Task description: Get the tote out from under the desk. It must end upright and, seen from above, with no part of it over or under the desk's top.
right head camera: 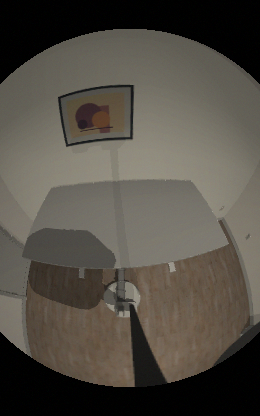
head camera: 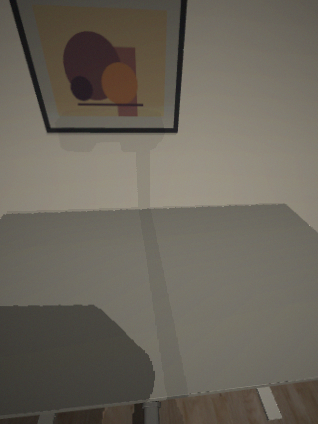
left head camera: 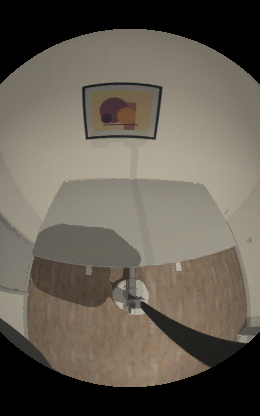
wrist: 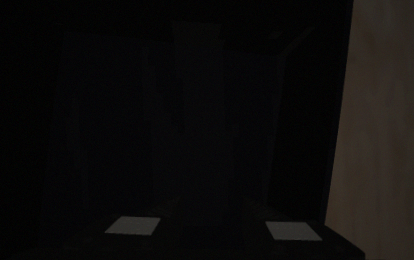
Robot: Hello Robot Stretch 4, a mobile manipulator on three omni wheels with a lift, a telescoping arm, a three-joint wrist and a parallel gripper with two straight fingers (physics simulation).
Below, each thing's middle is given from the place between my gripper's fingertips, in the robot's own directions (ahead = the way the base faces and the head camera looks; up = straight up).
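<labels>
The black tote (wrist: pixel 113 113) is 5 cm to the left of my hand, and it's 1 cm above it and 1 cm behind it.
</labels>
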